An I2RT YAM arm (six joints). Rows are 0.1 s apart.
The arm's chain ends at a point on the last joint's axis. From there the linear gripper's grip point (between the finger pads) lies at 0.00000 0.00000 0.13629 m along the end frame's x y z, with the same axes.
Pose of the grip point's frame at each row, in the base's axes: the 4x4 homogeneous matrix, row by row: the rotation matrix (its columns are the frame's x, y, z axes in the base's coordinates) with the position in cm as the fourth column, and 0 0 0 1 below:
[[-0.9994 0.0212 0.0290 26.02], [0.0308 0.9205 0.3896 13.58], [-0.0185 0.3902 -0.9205 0.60], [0 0 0 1]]
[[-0.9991 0.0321 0.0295 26.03], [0.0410 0.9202 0.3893 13.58], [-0.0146 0.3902 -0.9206 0.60], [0 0 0 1]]
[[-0.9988 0.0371 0.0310 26.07], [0.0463 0.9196 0.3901 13.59], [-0.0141 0.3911 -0.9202 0.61], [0 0 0 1]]
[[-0.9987 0.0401 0.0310 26.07], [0.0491 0.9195 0.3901 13.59], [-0.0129 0.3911 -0.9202 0.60], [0 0 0 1]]
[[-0.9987 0.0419 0.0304 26.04], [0.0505 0.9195 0.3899 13.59], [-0.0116 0.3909 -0.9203 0.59], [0 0 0 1]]
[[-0.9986 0.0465 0.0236 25.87], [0.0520 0.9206 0.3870 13.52], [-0.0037 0.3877 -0.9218 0.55], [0 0 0 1]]
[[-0.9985 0.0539 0.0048 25.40], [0.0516 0.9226 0.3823 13.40], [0.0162 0.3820 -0.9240 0.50], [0 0 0 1]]
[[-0.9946 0.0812 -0.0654 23.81], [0.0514 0.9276 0.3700 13.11], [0.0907 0.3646 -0.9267 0.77], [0 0 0 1]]
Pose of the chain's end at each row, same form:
[[-0.9994 0.0212 0.0290 25.62], [0.0308 0.9205 0.3896 8.27], [-0.0185 0.3902 -0.9205 13.15], [0 0 0 1]]
[[-0.9991 0.0321 0.0295 25.63], [0.0410 0.9202 0.3893 8.27], [-0.0146 0.3902 -0.9206 13.15], [0 0 0 1]]
[[-0.9988 0.0371 0.0310 25.65], [0.0463 0.9196 0.3901 8.27], [-0.0141 0.3911 -0.9202 13.15], [0 0 0 1]]
[[-0.9987 0.0401 0.0310 25.65], [0.0491 0.9195 0.3901 8.27], [-0.0129 0.3911 -0.9202 13.14], [0 0 0 1]]
[[-0.9987 0.0419 0.0304 25.63], [0.0505 0.9195 0.3899 8.28], [-0.0116 0.3909 -0.9203 13.13], [0 0 0 1]]
[[-0.9986 0.0465 0.0236 25.55], [0.0520 0.9206 0.3870 8.25], [-0.0037 0.3877 -0.9218 13.11], [0 0 0 1]]
[[-0.9985 0.0539 0.0048 25.33], [0.0516 0.9226 0.3823 8.19], [0.0162 0.3820 -0.9240 13.09], [0 0 0 1]]
[[-0.9946 0.0812 -0.0654 24.70], [0.0514 0.9276 0.3700 8.07], [0.0907 0.3646 -0.9267 13.40], [0 0 0 1]]

